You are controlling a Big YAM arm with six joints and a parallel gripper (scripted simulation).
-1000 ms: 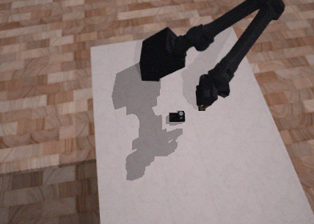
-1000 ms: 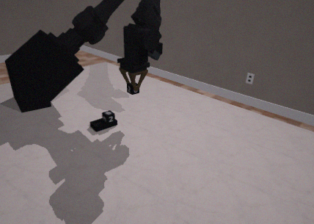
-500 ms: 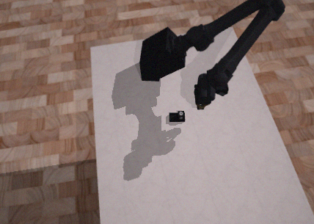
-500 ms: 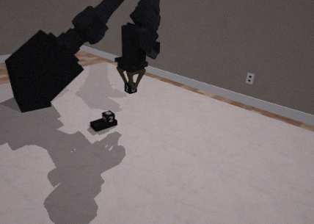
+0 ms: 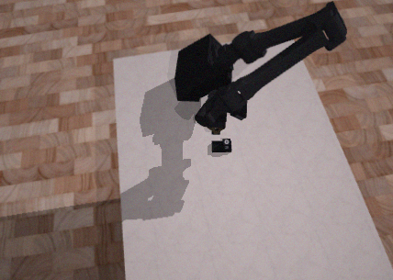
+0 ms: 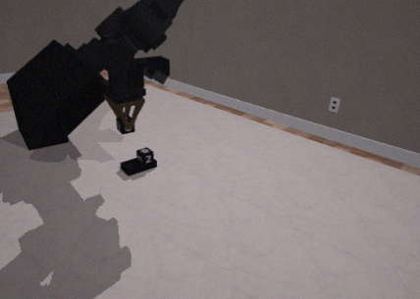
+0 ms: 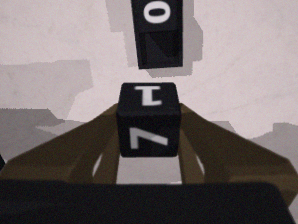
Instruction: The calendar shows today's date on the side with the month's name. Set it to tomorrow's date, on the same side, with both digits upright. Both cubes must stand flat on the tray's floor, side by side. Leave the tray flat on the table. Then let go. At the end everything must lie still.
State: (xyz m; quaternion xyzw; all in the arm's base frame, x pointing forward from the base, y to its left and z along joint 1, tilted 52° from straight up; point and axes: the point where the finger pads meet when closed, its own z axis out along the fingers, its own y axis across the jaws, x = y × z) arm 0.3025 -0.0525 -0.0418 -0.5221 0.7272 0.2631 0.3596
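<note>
Right now the black tray is 12 cm below my hand, 2 cm to the left of it and 1 cm ahead of it. Also, from my hand: black digit cube: right at my hand.
</note>
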